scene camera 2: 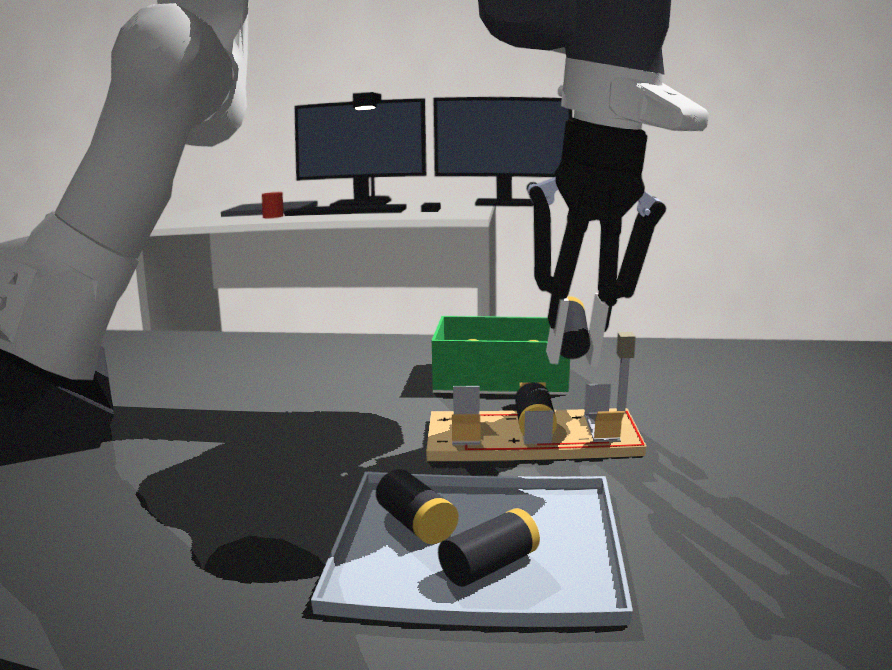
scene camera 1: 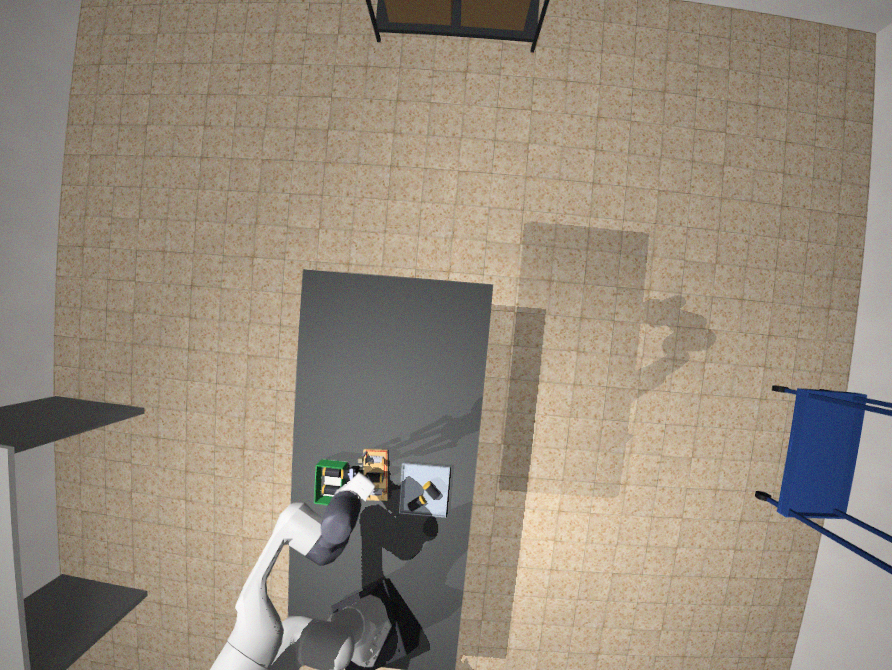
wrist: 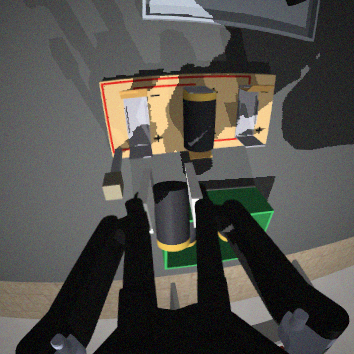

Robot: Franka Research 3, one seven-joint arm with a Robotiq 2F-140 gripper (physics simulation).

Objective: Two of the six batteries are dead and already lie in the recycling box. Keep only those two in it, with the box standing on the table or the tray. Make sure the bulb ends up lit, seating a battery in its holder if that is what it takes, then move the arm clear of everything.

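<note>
My gripper is shut on a black battery with a yellow end. The battery is tilted, above the table between the green box and the wooden holder board. A battery sits in the board's middle holder. The left holder and right holder in the wrist view are empty. A dull tan block on a post, perhaps the bulb, shows no glow. The box stands on the table with two batteries inside.
A pale tray lies on the board's other side from the box, holding two batteries. The upright metal clips and the post stand close below the gripper. A desk with monitors is behind.
</note>
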